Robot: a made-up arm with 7 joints. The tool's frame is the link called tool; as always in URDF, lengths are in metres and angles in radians. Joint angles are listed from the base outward. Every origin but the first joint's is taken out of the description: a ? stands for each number. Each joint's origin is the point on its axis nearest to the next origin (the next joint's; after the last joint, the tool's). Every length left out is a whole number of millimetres.
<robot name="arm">
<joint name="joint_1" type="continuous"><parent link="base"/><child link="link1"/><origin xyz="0 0 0" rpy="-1.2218 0 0"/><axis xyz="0 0 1"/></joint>
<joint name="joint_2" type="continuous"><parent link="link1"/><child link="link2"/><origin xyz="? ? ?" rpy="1.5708 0 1.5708"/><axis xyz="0 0 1"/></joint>
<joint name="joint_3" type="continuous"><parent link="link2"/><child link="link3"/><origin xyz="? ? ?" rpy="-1.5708 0 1.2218"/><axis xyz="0 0 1"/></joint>
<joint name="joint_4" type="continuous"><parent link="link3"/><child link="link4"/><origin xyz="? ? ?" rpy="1.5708 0 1.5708"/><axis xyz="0 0 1"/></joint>
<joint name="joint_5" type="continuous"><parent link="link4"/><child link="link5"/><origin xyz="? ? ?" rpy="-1.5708 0 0"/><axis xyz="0 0 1"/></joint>
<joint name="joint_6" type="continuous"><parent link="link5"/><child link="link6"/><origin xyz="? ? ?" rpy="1.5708 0 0"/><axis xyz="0 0 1"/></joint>
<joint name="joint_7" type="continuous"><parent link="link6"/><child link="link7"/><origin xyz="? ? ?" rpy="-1.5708 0 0"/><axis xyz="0 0 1"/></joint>
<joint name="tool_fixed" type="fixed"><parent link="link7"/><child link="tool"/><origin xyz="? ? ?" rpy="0 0 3.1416"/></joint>
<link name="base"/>
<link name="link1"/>
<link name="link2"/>
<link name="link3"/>
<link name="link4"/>
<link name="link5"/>
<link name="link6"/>
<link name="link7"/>
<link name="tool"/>
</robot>
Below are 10 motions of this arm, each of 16 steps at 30 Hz.
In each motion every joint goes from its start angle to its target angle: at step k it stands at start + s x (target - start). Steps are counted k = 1, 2, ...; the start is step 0. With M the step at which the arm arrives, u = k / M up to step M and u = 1 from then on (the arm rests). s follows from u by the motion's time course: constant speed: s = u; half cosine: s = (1 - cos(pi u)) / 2; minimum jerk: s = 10 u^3 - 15 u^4 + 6 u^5.
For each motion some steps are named. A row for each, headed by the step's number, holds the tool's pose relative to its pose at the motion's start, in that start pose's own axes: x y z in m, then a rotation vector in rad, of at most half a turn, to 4 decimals.
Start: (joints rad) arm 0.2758 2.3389 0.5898 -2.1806 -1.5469 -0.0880 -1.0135
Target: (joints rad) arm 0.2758 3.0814 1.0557 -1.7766 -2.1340 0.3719 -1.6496
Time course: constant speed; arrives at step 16
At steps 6, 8, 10, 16:
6: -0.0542 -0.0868 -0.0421 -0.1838 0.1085 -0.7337
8: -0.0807 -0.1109 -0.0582 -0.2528 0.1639 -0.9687
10: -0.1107 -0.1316 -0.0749 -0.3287 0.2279 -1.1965
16: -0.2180 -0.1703 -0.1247 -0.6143 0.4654 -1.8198

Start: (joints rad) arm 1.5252 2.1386 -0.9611 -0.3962 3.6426 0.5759 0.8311
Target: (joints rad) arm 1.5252 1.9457 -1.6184 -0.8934 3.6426 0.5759 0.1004
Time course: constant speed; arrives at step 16
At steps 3, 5, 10, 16:
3: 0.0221 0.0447 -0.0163 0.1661 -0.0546 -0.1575
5: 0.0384 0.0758 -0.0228 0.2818 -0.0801 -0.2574
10: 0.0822 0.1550 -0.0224 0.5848 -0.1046 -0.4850
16: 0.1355 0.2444 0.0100 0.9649 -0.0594 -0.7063

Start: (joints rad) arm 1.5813 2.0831 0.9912 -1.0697 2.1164 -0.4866 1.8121
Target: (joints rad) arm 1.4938 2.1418 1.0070 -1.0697 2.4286 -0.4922 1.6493
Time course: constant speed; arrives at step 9
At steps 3, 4, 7, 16:
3: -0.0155 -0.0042 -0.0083 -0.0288 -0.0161 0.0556
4: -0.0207 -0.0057 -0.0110 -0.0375 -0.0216 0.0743
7: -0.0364 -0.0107 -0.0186 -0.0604 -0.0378 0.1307
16: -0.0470 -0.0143 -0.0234 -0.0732 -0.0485 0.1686

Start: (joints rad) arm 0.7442 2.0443 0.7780 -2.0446 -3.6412 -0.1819 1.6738
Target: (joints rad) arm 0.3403 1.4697 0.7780 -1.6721 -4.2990 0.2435 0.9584
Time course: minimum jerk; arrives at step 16
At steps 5, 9, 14, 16:
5: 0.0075 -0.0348 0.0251 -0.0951 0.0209 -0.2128
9: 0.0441 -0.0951 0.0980 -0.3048 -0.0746 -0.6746
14: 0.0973 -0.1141 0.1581 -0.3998 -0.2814 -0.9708
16: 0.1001 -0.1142 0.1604 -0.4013 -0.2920 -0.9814

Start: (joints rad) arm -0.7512 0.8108 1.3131 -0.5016 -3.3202 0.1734 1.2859
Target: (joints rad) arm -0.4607 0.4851 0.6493 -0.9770 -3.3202 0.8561 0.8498
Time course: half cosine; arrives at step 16
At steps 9, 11, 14, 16:
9: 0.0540 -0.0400 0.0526 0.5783 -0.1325 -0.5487
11: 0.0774 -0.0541 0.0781 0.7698 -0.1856 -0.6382
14: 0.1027 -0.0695 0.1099 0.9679 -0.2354 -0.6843
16: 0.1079 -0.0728 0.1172 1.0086 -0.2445 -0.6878

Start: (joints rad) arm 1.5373 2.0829 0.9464 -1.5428 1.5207 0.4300 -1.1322
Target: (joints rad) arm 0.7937 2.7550 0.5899 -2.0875 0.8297 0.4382 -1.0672
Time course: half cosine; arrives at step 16
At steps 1, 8, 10, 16:
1: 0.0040 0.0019 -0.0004 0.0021 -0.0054 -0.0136
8: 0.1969 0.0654 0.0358 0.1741 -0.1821 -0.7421
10: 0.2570 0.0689 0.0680 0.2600 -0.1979 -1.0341
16: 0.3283 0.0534 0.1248 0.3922 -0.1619 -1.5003

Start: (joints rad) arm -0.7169 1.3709 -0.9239 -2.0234 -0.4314 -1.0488 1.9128
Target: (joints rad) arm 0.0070 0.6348 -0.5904 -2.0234 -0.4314 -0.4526 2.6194
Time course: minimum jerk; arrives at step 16
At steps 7, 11, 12, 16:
7: -0.0688 0.0189 -0.0780 -0.0003 -0.3588 0.3851
11: -0.1326 0.0092 -0.1586 -0.0255 -0.8412 0.8884
12: -0.1420 0.0051 -0.1712 -0.0338 -0.9344 0.9810
16: -0.1540 -0.0012 -0.1874 -0.0474 -1.0651 1.1067

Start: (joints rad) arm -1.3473 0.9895 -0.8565 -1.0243 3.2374 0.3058 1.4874
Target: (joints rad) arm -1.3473 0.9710 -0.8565 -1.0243 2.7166 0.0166 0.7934
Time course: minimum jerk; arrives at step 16
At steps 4, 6, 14, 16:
4: 0.0006 0.0005 -0.0006 -0.0265 -0.0192 -0.1222
6: 0.0017 0.0014 -0.0016 -0.0678 -0.0517 -0.3260
14: 0.0061 0.0051 -0.0056 -0.2151 -0.1963 -1.1746
16: 0.0062 0.0052 -0.0057 -0.2182 -0.1997 -1.1939

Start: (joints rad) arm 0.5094 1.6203 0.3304 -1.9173 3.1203 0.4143 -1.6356
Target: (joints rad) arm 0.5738 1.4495 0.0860 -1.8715 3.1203 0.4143 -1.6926
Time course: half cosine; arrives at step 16
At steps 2, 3, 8, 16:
2: -0.0052 0.0001 0.0013 0.0040 0.0047 0.0102
3: -0.0116 0.0001 0.0030 0.0088 0.0105 0.0226
8: -0.0685 -0.0045 0.0182 0.0487 0.0626 0.1341
16: -0.1354 -0.0213 0.0373 0.0880 0.1258 0.2686

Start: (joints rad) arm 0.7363 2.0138 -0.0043 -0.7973 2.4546 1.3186 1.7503
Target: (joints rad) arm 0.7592 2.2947 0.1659 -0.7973 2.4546 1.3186 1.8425
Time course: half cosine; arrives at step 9
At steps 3, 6, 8, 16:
3: -0.0371 0.0009 0.0274 -0.0472 0.0001 -0.0407
6: -0.1140 0.0130 0.0769 -0.1330 0.0034 -0.1281
8: -0.1484 0.0225 0.0961 -0.1670 0.0060 -0.1689
16: -0.1532 0.0240 0.0986 -0.1715 0.0064 -0.1746

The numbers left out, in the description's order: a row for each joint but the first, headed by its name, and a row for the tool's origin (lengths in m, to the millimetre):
joint_2: 0 0 0
joint_3: 0.303 -0.11 0
joint_4: 0 -0.036 0
joint_5: 0.034 -0.283 0
joint_6: 0 0 0
joint_7: 0 0 0
tool: 0 0 0

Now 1 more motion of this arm.
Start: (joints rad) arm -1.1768 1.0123 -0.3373 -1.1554 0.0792 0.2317 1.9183
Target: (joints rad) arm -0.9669 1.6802 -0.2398 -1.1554 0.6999 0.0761 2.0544
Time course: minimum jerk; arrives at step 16
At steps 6, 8, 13, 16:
6: 0.0847 0.0096 0.0268 0.0199 -0.0752 0.0696
8: 0.1495 0.0040 0.0537 0.0163 -0.1371 0.1192
13: 0.2602 -0.0429 0.1137 -0.0411 -0.2472 0.1960
16: 0.2702 -0.0507 0.1202 -0.0508 -0.2571 0.2024

